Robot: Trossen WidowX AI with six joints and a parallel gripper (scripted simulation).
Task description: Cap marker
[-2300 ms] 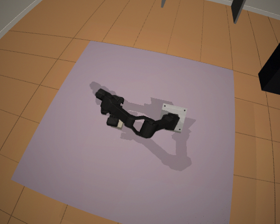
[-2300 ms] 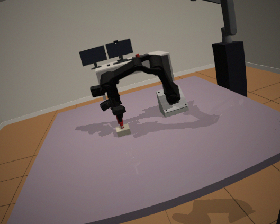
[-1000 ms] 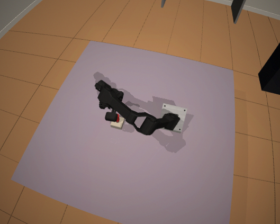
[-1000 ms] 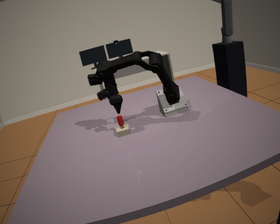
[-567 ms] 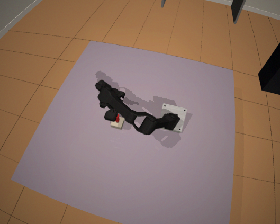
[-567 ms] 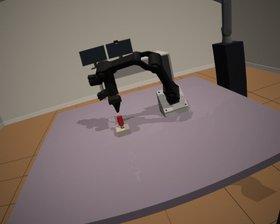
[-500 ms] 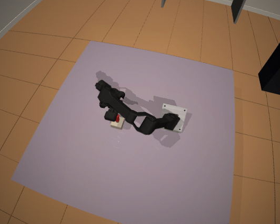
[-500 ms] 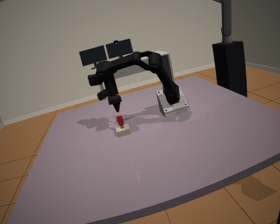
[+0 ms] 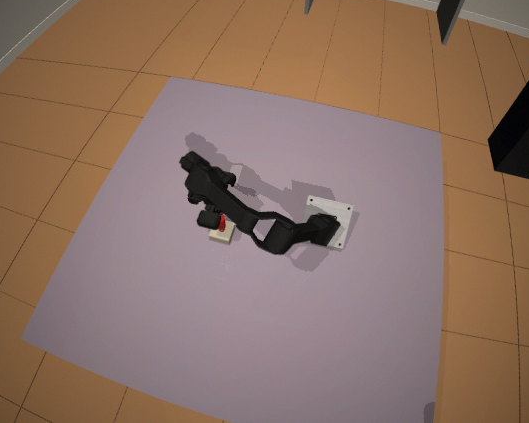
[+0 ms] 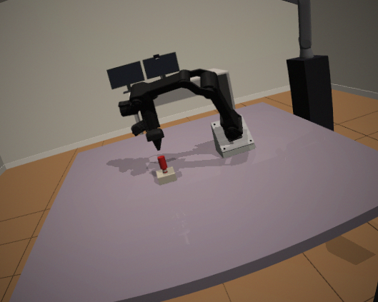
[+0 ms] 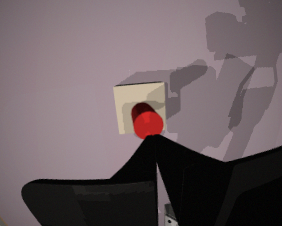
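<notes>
My gripper tip is 50 mm above the red cap. Round my gripper tip: cream holder block (110 mm below).
</notes>
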